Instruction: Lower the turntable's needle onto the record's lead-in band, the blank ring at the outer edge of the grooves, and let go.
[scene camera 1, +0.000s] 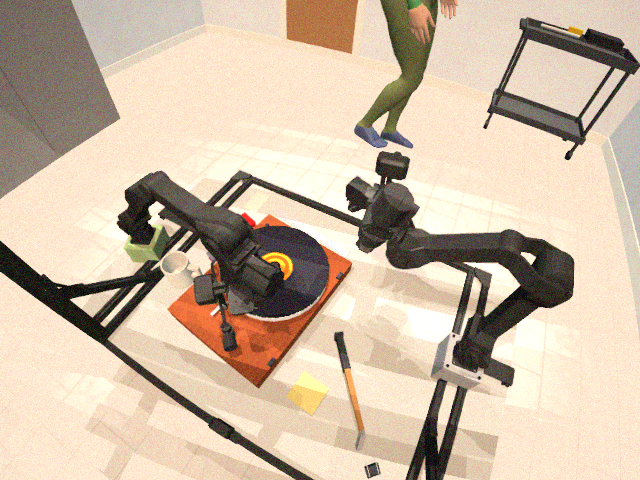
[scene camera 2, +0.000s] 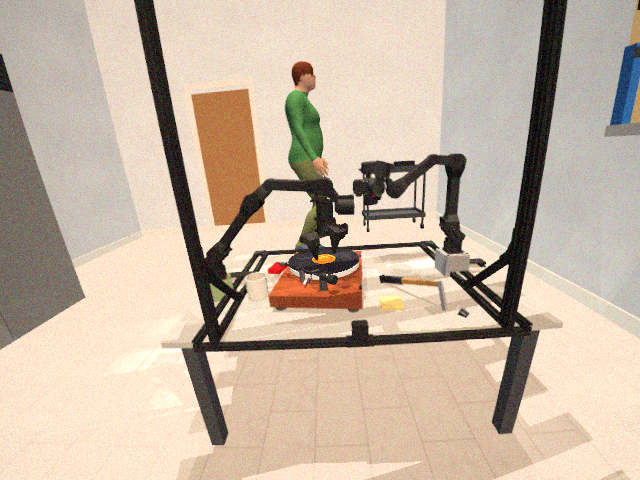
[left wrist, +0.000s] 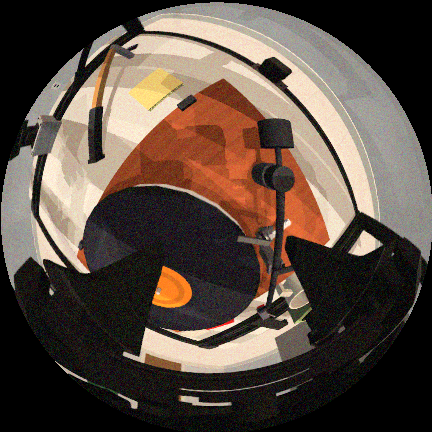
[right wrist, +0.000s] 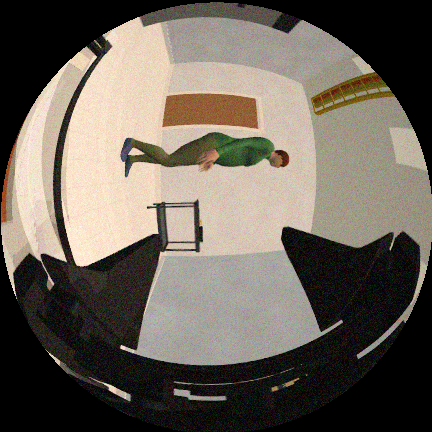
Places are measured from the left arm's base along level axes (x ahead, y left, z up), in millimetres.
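Pixels of known places: left gripper, fingertip midpoint: (scene camera 2: 325, 256) (left wrist: 226, 246); right gripper, fingertip midpoint: (right wrist: 222, 237); left arm's base, origin of the base link: (scene camera 1: 143, 236); right arm's base, origin of the base link: (scene camera 1: 466, 356) (scene camera 2: 452, 251).
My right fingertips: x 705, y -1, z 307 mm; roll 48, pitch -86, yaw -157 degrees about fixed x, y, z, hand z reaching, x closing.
Observation:
For each thing: its top centre in the pictures, then the offset to it from my right fingertips. "spot": a spot on its surface instead.
- black record, middle of its top: (left wrist: 158, 288) (scene camera 1: 274, 267) (scene camera 2: 323, 258) dx -278, dy -94, dz -292 mm
- black tonearm, surface spot: (left wrist: 278, 215) spot: dx -384, dy -252, dz -267 mm
- mug, surface spot: (scene camera 1: 176, 269) spot: dx -595, dy -70, dz -376 mm
- red object, middle of its top: (scene camera 1: 238, 224) (scene camera 2: 277, 265) dx -428, dy +114, dz -365 mm
- yellow note, middle of its top: (left wrist: 152, 85) (scene camera 1: 307, 392) (scene camera 2: 391, 301) dx -171, dy -403, dz -374 mm
The turntable's orange-red base (scene camera 1: 248, 356) (scene camera 2: 315, 299) (left wrist: 210, 115) carries a black record (scene camera 1: 310, 279) (scene camera 2: 346, 262) (left wrist: 165, 220) with an orange label. The black tonearm (left wrist: 278, 215) runs beside the record in the left wrist view; its headshell (left wrist: 272, 318) is off the record's edge. The needle tip is too small to see. My left gripper (scene camera 2: 326, 254) (left wrist: 226, 246) is open and empty, pointing down low over the record. The tonearm passes near one finger in the left wrist view, not gripped. My right gripper (scene camera 1: 357, 226) (right wrist: 222, 237) is open and empty, raised away from the turntable.
A mug (scene camera 1: 176, 269) (scene camera 2: 256, 287) and a green block (scene camera 1: 147, 250) stand left of the turntable. A red object (scene camera 1: 248, 219) (scene camera 2: 276, 268) lies behind it. A yellow note (scene camera 1: 308, 393) (scene camera 2: 391, 303) and a hammer (scene camera 1: 353, 395) (scene camera 2: 413, 281) lie to its right. A person (scene camera 2: 305, 129) stands behind the table.

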